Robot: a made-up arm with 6 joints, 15 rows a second.
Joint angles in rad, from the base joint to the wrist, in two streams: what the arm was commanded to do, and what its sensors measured. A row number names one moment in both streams.
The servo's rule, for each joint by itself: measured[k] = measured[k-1] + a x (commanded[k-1-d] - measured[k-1]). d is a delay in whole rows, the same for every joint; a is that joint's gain. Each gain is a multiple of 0.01, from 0.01 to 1. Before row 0 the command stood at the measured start. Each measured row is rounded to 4 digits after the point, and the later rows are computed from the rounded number. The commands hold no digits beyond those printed.
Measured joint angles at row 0:
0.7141 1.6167 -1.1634 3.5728 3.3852 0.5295
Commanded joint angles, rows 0 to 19:
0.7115 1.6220 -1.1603 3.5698 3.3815 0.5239
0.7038 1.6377 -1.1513 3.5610 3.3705 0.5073
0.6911 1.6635 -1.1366 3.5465 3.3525 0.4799
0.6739 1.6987 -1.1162 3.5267 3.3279 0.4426
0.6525 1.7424 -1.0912 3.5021 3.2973 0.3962
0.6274 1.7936 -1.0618 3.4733 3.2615 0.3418
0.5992 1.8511 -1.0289 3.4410 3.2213 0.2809
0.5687 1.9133 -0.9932 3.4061 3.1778 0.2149
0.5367 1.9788 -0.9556 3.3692 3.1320 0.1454
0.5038 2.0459 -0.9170 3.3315 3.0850 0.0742
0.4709 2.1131 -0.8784 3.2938 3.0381 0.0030
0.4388 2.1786 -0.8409 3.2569 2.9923 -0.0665
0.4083 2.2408 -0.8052 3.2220 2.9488 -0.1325
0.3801 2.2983 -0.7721 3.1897 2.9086 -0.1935
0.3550 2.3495 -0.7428 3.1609 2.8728 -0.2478
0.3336 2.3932 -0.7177 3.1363 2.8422 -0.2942
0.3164 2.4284 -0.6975 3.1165 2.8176 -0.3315
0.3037 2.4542 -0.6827 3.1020 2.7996 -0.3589
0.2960 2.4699 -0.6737 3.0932 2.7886 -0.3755
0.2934 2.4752 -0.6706 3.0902 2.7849 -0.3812
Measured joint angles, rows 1 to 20:
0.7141 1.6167 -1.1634 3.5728 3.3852 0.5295
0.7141 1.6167 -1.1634 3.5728 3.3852 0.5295
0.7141 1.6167 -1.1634 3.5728 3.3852 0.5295
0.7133 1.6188 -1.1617 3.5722 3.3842 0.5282
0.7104 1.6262 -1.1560 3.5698 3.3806 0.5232
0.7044 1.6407 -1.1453 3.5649 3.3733 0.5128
0.6949 1.6633 -1.1293 3.5569 3.3615 0.4960
0.6818 1.6941 -1.1083 3.5454 3.3448 0.4720
0.6649 1.7329 -1.0827 3.5303 3.3231 0.4408
0.6445 1.7790 -1.0531 3.5115 3.2966 0.4024
0.6210 1.8314 -1.0202 3.4894 3.2657 0.3574
0.5949 1.8889 -0.9847 3.4642 3.2309 0.3065
0.5667 1.9501 -0.9475 3.4363 3.1930 0.2507
0.5370 2.0137 -0.9095 3.4064 3.1527 0.1913
0.5066 2.0780 -0.8718 3.3750 3.1110 0.1294
0.4761 2.1415 -0.8352 3.3429 3.0688 0.0665
0.4463 2.2027 -0.8005 3.3107 3.0271 0.0041
0.4180 2.2600 -0.7688 3.2792 2.9870 -0.0564
0.3918 2.3119 -0.7407 3.2492 2.9494 -0.1135
0.3684 2.3573 -0.7169 3.2213 2.9151 -0.1658
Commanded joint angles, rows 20 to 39:
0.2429 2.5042 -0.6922 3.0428 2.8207 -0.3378
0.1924 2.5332 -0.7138 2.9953 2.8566 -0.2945
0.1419 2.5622 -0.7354 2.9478 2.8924 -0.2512
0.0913 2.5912 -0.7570 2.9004 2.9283 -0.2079
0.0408 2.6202 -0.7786 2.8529 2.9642 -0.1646
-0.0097 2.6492 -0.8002 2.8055 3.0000 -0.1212
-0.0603 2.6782 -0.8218 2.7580 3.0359 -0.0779
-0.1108 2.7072 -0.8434 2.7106 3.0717 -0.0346
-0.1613 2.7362 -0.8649 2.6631 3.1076 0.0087
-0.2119 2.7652 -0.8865 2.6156 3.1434 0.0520
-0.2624 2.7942 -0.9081 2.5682 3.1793 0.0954
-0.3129 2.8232 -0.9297 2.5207 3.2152 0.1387
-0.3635 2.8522 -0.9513 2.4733 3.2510 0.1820
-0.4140 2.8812 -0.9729 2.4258 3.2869 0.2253
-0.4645 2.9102 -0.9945 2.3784 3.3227 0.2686
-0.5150 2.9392 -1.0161 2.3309 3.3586 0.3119
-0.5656 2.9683 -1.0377 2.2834 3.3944 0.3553
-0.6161 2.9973 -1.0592 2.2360 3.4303 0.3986
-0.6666 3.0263 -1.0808 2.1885 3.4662 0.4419
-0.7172 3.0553 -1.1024 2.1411 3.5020 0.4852
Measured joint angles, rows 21 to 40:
0.3483 2.3951 -0.6981 3.1962 2.8851 -0.2121
0.3321 2.4243 -0.6847 3.1746 2.8600 -0.2513
0.3201 2.4442 -0.6769 3.1569 2.8405 -0.2825
0.2962 2.4676 -0.6853 3.1329 2.8354 -0.2958
0.2640 2.4932 -0.7010 3.1040 2.8409 -0.2955
0.2261 2.5201 -0.7199 3.0712 2.8543 -0.2849
0.1843 2.5478 -0.7403 3.0353 2.8735 -0.2664
0.1398 2.5760 -0.7614 2.9970 2.8971 -0.2420
0.0935 2.6045 -0.7827 2.9568 2.9239 -0.2130
0.0458 2.6332 -0.8042 2.9151 2.9530 -0.1806
-0.0027 2.6621 -0.8258 2.8722 2.9839 -0.1456
-0.0519 2.6910 -0.8473 2.8283 3.0161 -0.1086
-0.1015 2.7199 -0.8689 2.7836 3.0492 -0.0701
-0.1514 2.7489 -0.8905 2.7384 3.0830 -0.0304
-0.2015 2.7779 -0.9121 2.6927 3.1174 0.0102
-0.2517 2.8069 -0.9337 2.6466 3.1521 0.0514
-0.3020 2.8359 -0.9553 2.6002 3.1871 0.0931
-0.3524 2.8649 -0.9769 2.5536 3.2224 0.1352
-0.4028 2.8939 -0.9985 2.5068 3.2578 0.1776
-0.4533 2.9229 -1.0201 2.4599 3.2933 0.2202

